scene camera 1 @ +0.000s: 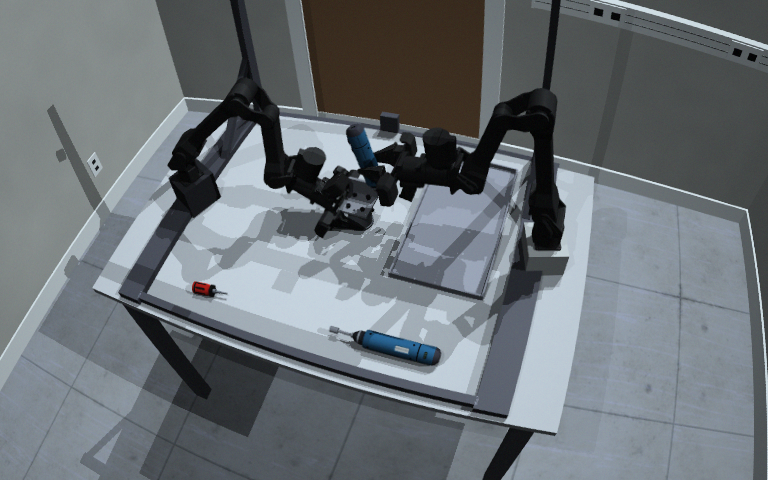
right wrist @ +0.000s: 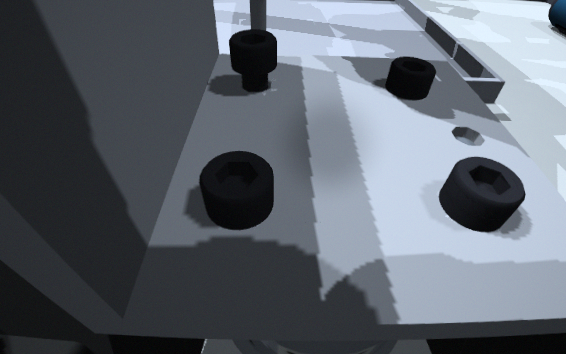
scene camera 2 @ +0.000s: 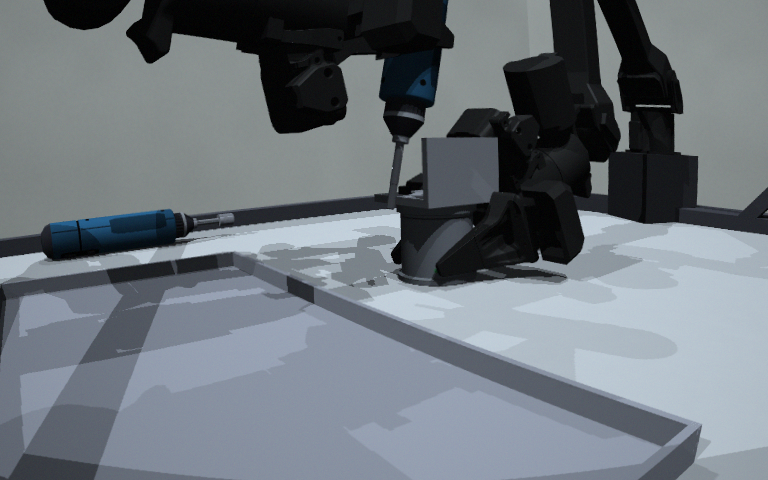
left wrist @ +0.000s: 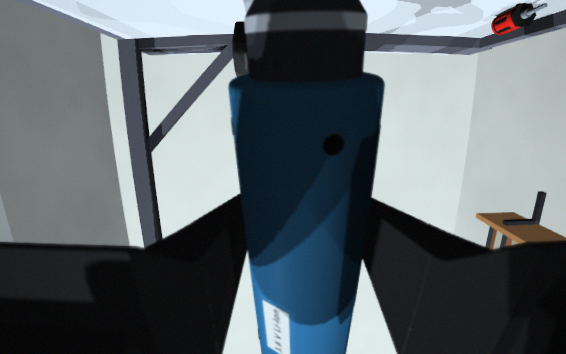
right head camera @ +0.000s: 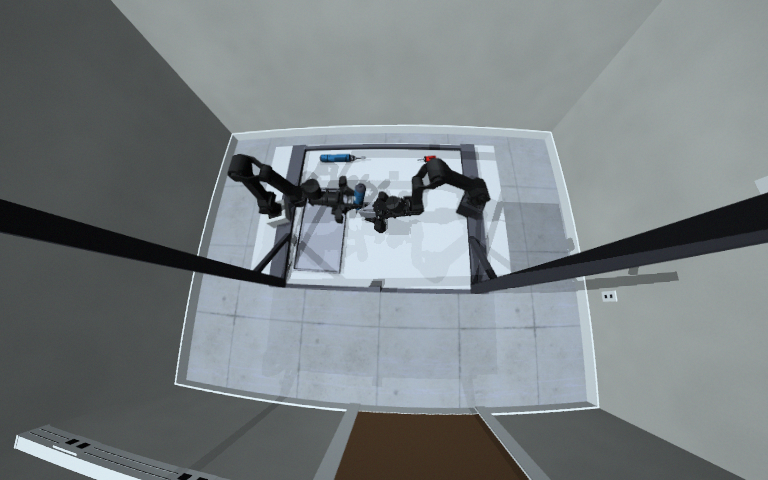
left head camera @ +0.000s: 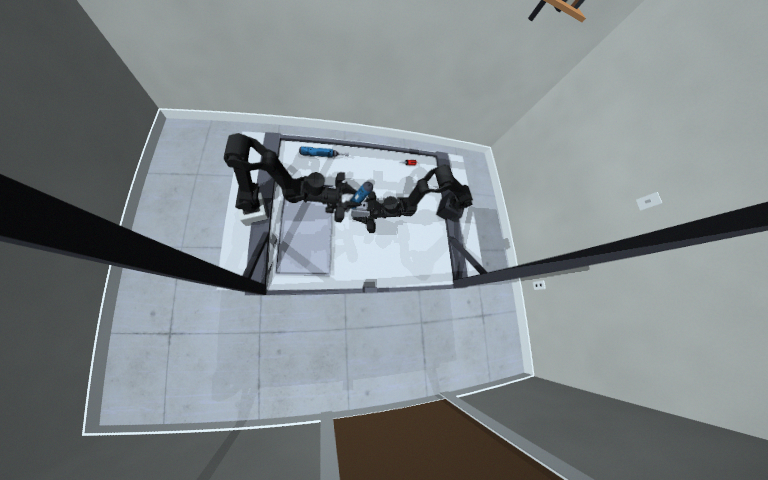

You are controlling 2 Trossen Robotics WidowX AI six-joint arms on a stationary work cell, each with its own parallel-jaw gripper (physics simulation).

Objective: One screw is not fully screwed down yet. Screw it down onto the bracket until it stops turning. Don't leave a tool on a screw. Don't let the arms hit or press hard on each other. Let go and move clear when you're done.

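Places are measured from the left arm's base along level axes (x up, y right, z ahead), in millimetres.
Pixels of known places: left gripper, fingertip midpoint: (scene camera 1: 361,164) (left wrist: 301,204) (right head camera: 362,200) (left head camera: 361,199); right gripper, fingertip midpoint: (scene camera 1: 368,220) (scene camera 2: 414,265); left arm's base, link origin: (scene camera 1: 546,239) (right head camera: 274,211) (left head camera: 250,206); right arm's base, link origin: (scene camera 1: 189,175) (scene camera 2: 652,153) (right head camera: 475,199) (left head camera: 456,204).
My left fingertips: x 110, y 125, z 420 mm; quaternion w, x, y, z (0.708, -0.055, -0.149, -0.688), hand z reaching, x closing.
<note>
For each thing: its top centre in the pictures, then the offset to it from my left fingertips.
- blue electric driver, top centre: (scene camera 1: 365,127) (left head camera: 362,184) (right head camera: 353,186) dz -17, dx +113, dy -5 mm
- raised screw, top centre: (right wrist: 252,36) dz -7, dx -105, dy +1 mm
- near-left screw, top centre: (right wrist: 235,172) dz +26, dx -110, dy +13 mm
- second blue driver with a socket end, top centre: (scene camera 2: 138,212) (scene camera 1: 383,338) (left head camera: 324,149) (right head camera: 341,155) dz -55, dx -142, dy -356 mm
- small red screwdriver, top centre: (left wrist: 518,27) (scene camera 1: 208,286) (left head camera: 408,160) dz +364, dx -153, dy -231 mm
- shallow grey tray, top centre: (scene camera 2: 186,339) (scene camera 1: 460,215) (left head camera: 305,226) (right head camera: 321,227) dz -225, dx -167, dy -6 mm
A blue electric driver (left head camera: 361,193) (scene camera 1: 360,146) (scene camera 2: 407,79) (left wrist: 305,125) points bit-down, slightly tilted. My left gripper (left wrist: 301,204) is shut on its body. Its thin bit (scene camera 2: 397,169) (right wrist: 258,15) stands behind the raised screw (right wrist: 253,52) in the right wrist view; the screw's head hides the tip. This screw's shank shows above the bracket (scene camera 2: 464,169) (right wrist: 335,130). Three other screws, one a near-left screw (right wrist: 236,190), sit with heads low on the plate. My right gripper (scene camera 2: 417,257) has its fingers on both sides of the bracket's round stand (scene camera 2: 433,240), close against it.
A second blue driver with a socket end (left head camera: 317,151) (scene camera 1: 396,346) (scene camera 2: 124,226) and a small red screwdriver (left head camera: 411,162) (scene camera 1: 202,288) (left wrist: 506,22) lie along the same table edge. A shallow grey tray (scene camera 1: 436,286) (scene camera 2: 453,345) lies below the left arm. Both grippers are close together around the bracket.
</note>
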